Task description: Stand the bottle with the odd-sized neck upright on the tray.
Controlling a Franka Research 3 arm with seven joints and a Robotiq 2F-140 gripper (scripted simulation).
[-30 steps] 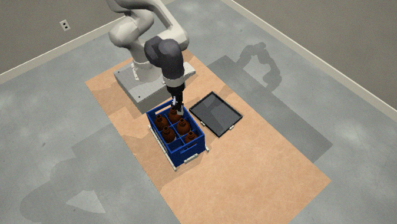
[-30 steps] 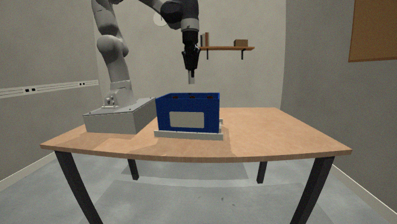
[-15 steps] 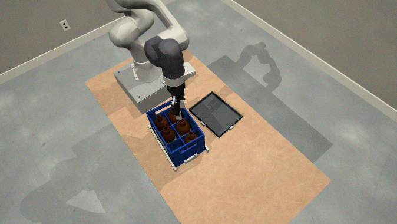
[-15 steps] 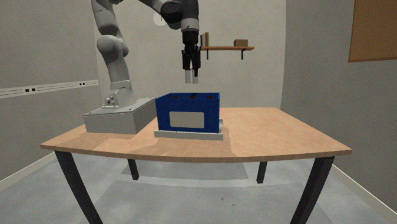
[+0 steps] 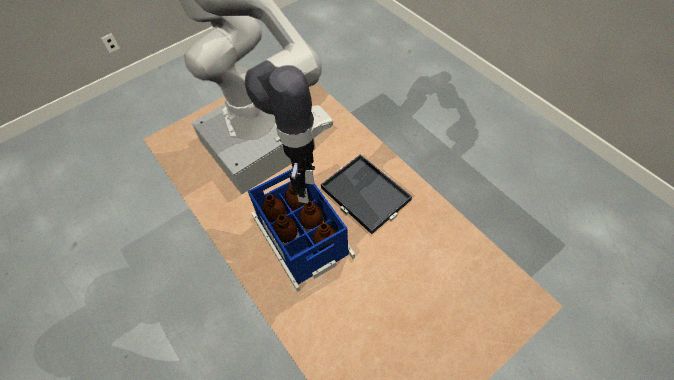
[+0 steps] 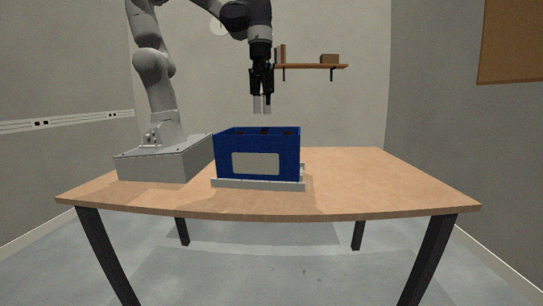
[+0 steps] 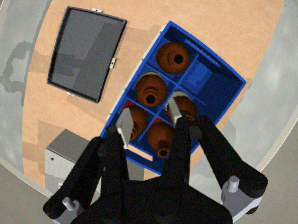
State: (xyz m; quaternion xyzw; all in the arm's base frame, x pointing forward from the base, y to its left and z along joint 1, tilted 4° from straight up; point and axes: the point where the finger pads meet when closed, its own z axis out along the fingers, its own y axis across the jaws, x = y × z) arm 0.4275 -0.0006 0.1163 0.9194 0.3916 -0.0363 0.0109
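Now: hand 170 mm above the blue crate and 40 mm to the left of it. The rest, counted from my hand: bottle: 170 mm below, 90 mm to the right, 80 mm behind; dark grey tray: 250 mm below, 220 mm to the left, 30 mm behind.
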